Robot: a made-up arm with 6 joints. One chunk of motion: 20 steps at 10 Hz.
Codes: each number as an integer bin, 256 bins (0 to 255) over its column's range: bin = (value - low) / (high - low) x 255, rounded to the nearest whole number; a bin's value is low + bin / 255 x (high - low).
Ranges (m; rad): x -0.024..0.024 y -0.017..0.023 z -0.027..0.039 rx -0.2..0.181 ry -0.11..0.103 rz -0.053..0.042
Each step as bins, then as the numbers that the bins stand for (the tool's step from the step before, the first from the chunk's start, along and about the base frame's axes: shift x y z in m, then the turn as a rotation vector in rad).
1 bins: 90 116 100 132 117 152
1 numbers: -0.00706 0.00120 -0.00112 -0.00278 -0.01227 0.00363
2 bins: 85 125 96 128 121 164
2 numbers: -0.00800 0.00261 -0.00215 -0.00875 -0.00893 0.00810
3 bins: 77 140 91 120 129 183
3 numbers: -0.00951 0.00496 -0.00345 -0.02071 -0.00225 0.01518
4 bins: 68 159 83 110 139 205
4 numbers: -0.01120 0.00794 -0.00552 -0.03565 0.00611 0.02337
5 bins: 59 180 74 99 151 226
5 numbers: -0.01289 0.01124 -0.00785 -0.05208 0.01613 0.03120
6 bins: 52 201 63 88 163 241
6 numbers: -0.01421 0.01453 -0.01069 -0.06852 0.02615 0.03678
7 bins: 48 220 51 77 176 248
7 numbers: -0.01496 0.01751 -0.01380 -0.08495 0.03701 0.03939
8 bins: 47 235 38 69 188 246
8 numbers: -0.01515 0.01986 -0.01716 -0.09691 0.04704 0.03865
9 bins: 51 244 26 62 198 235
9 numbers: -0.01440 0.02127 -0.02027 -0.10736 0.05539 0.03455
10 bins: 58 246 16 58 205 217
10 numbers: -0.01308 0.02159 -0.02286 -0.11334 0.06124 0.02784
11 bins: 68 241 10 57 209 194
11 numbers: -0.01120 0.02080 -0.02441 -0.11484 0.06458 0.01927
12 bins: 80 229 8 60 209 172
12 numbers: -0.00894 0.01892 -0.02493 -0.11035 0.06458 0.01108
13 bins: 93 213 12 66 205 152
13 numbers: -0.00649 0.01641 -0.02389 -0.10139 0.06124 0.00363
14 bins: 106 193 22 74 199 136
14 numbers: -0.00405 0.01327 -0.02131 -0.08944 0.05622 -0.00233
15 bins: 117 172 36 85 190 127
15 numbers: -0.00198 0.00998 -0.01768 -0.07300 0.04871 -0.00569
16 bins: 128 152 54 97 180 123
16 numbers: 0.00009 0.00684 -0.01302 -0.05507 0.04035 -0.00718
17 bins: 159 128 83 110 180 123
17 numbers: 0.00593 0.00308 -0.00552 -0.03565 0.04035 -0.00718
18 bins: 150 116 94 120 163 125
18 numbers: 0.00424 0.00120 -0.00267 -0.02071 0.02615 -0.00643
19 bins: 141 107 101 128 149 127
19 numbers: 0.00254 -0.00022 -0.00086 -0.00875 0.01446 -0.00569
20 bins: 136 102 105 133 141 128
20 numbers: 0.00160 -0.00100 0.00018 -0.00128 0.00778 -0.00531
